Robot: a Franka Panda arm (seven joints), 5 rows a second.
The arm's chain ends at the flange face. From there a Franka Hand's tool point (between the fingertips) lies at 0.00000 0.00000 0.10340 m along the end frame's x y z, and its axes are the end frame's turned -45 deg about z.
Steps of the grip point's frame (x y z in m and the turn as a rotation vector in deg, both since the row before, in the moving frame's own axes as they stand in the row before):
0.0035, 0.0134, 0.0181, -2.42, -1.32, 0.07
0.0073, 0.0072, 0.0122, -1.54, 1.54, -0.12
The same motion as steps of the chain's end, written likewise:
0.0105, 0.0022, 0.0182, -2.64, 0.78, 0.07
0.0063, -0.0001, 0.0123, 0.00, 2.18, -0.12

